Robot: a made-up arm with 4 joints.
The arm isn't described. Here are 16 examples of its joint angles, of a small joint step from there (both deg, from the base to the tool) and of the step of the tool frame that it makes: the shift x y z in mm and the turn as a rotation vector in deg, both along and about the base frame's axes.
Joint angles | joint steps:
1: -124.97 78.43 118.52 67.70 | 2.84 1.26 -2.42 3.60
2: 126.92 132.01 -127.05 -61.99 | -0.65 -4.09 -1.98 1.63
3: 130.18 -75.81 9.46 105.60 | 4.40 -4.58 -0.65 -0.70
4: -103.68 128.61 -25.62 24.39 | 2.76 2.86 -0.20 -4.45
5: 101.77 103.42 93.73 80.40 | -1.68 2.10 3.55 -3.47
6: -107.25 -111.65 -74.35 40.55 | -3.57 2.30 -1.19 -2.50
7: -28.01 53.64 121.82 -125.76 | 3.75 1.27 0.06 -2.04
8: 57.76 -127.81 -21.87 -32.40 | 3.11 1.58 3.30 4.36
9: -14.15 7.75 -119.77 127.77 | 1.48 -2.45 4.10 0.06
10: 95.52 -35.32 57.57 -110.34 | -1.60 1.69 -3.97 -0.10
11: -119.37 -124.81 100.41 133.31 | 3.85 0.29 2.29 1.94
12: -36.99 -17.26 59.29 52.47 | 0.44 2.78 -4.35 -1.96
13: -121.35 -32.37 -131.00 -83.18 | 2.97 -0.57 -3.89 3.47
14: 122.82 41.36 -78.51 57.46 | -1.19 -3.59 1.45 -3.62
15: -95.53 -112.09 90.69 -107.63 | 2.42 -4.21 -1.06 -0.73
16: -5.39 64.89 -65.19 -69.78 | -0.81 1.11 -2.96 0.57
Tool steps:
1: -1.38 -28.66 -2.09 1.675 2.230 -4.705
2: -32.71 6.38 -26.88 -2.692 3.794 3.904
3: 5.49 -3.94 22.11 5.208 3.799 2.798
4: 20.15 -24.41 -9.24 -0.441 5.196 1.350
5: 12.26 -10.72 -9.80 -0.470 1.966 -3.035
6: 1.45 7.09 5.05 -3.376 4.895 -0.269
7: 4.92 4.32 -34.18 4.589 -0.812 -0.117
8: -17.02 11.94 15.61 1.827 2.539 4.420
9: -2.66 5.70 -2.77 -2.597 -1.006 -2.332
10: -15.00 -1.87 -19.60 1.705 -1.420 -2.325
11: 6.98 -25.39 -4.98 5.471 1.178 -2.486
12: -2.91 -13.35 -6.54 4.915 0.545 1.006
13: 8.70 -9.05 -34.06 7.519 -2.645 1.643
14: -12.16 -2.42 3.13 -2.795 0.221 -0.254
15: 25.22 9.85 16.81 1.982 -4.853 1.336
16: 5.78 -5.23 6.64 0.626 2.644 0.321
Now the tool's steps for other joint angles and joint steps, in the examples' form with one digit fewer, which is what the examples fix.
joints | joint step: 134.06 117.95 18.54 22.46 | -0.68 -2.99 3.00 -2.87
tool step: -0.1 7.4 -20.6 -1.76 5.56 -0.06
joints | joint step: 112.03 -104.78 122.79 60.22 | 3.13 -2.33 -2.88 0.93
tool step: 3.2 3.1 9.9 2.80 2.57 -2.05
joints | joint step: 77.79 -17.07 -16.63 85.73 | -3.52 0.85 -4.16 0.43
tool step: 1.0 -14.4 -14.4 0.35 -1.07 -1.36
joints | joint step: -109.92 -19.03 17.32 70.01 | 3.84 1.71 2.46 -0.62
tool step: -1.9 -16.6 -9.8 1.69 1.03 -1.73
